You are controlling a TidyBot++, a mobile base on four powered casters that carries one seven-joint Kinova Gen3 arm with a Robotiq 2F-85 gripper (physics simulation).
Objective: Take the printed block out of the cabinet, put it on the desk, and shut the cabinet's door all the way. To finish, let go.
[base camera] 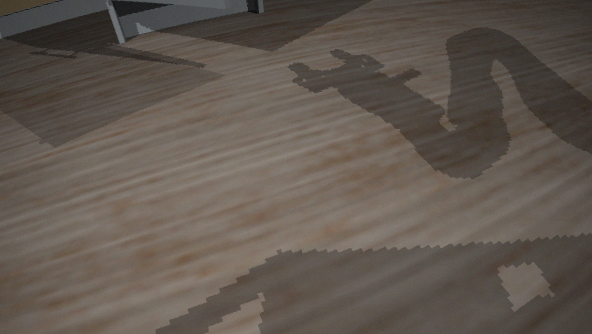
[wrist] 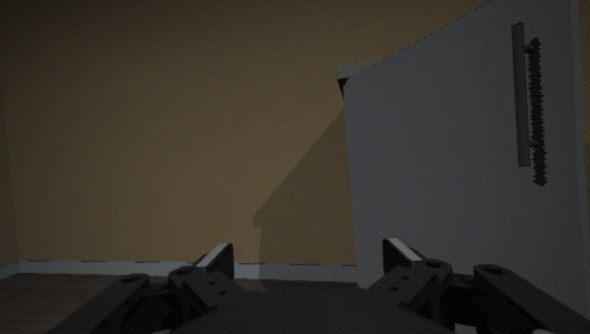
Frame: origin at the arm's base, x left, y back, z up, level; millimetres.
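Seen in the pictures: gripper, between the fingertips: [wrist: 307, 257].
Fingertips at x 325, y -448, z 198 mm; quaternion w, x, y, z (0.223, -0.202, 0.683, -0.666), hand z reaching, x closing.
Note:
A point is followed by its place in that frame.
The cabinet's door [wrist: 440, 165] @[x 323, y -899, z 222 mm] stands open as a tall grey panel on the right of the wrist view, with an upright bar handle [wrist: 521, 95] @[x 209, y -793, z 315 mm] near its right edge. A small piece of the cabinet's top [wrist: 357, 70] @[x 536, y -1047, z 490 mm] shows behind the door's upper left edge. The lower part of the cabinet [base camera: 185, 20] @[x 397, y -1203, z -384 mm] shows at the top left of the base view. My gripper [wrist: 307, 257] @[x 325, y -448, z 198 mm] is open and empty, in front of the door and to its left. The printed block and the desk do not show in either view. The inside of the cabinet is hidden in the wrist view.
A tan wall [wrist: 150, 150] @[x 1940, y -1116, z 383 mm] with a white baseboard [wrist: 100, 268] @[x 2354, y -926, z -355 mm] stands behind the cabinet. The wood floor [base camera: 250, 150] @[x 91, y -518, z -396 mm] fills most of the base view. Shadows of the arm and gripper fall on the floor at the upper right, and other shadows lie near the cabinet.

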